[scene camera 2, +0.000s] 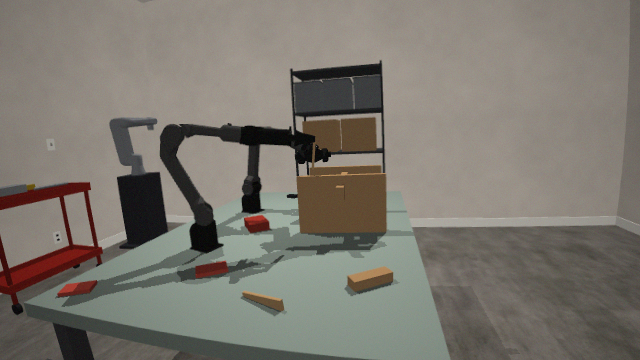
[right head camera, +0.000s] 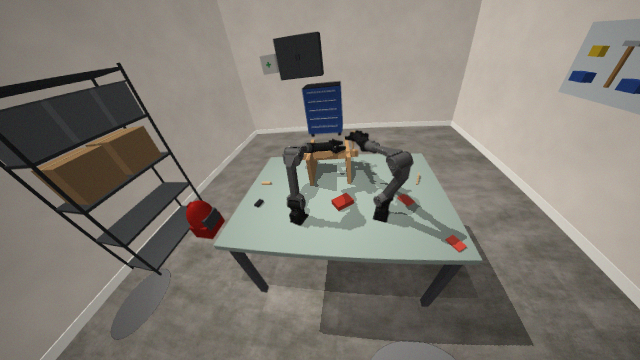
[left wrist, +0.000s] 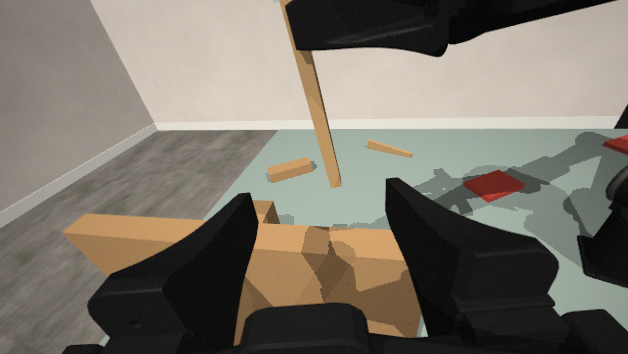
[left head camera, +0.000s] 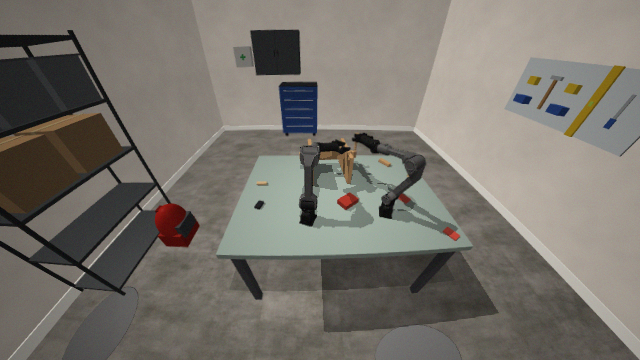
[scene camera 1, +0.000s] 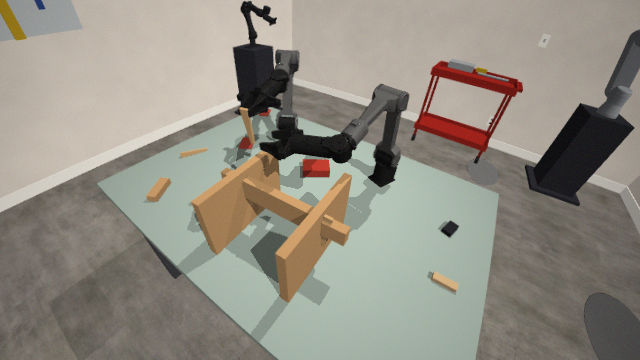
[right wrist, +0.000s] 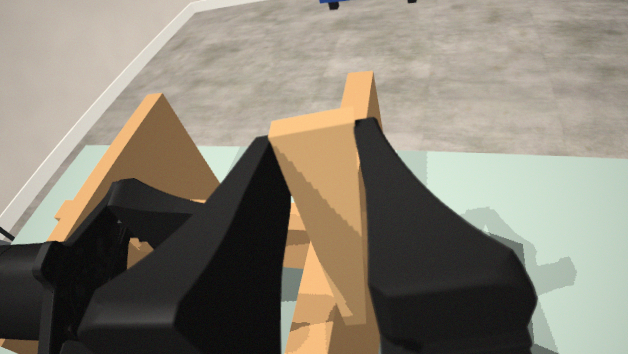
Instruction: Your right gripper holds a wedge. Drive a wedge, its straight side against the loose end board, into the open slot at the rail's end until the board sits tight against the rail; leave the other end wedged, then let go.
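The wedge [scene camera 1: 248, 127] [scene camera 2: 313, 156] [left wrist: 317, 110] [right wrist: 320, 165] hangs upright, thin end down, from my right gripper [scene camera 1: 244, 107] [right wrist: 320, 152], which is shut on its top. In the left wrist view its lower tip stands clear of the loose end board [scene camera 1: 232, 210] [scene camera 2: 345, 215] [left wrist: 300, 242] [right head camera: 349, 172]. The rail [scene camera 1: 277, 202] [right head camera: 330, 156] passes through both boards; its short stub shows beyond the loose board, the slot itself hardly visible. The other end board [scene camera 1: 312, 245] [right wrist: 132, 145] has a wedge beside it. My left gripper [left wrist: 319, 201] [scene camera 1: 265, 147] is open and empty, over the loose board's top edge.
A spare wedge [scene camera 1: 194, 152] [scene camera 2: 263, 301] and a wooden block [scene camera 1: 159, 189] [scene camera 2: 370, 279] lie beyond the loose board. Red blocks [scene camera 1: 316, 168] [scene camera 2: 211, 269], a small wooden piece [scene camera 1: 445, 281] and a black block [scene camera 1: 450, 228] lie on the table [scene camera 1: 400, 310]. The two grippers are close together.
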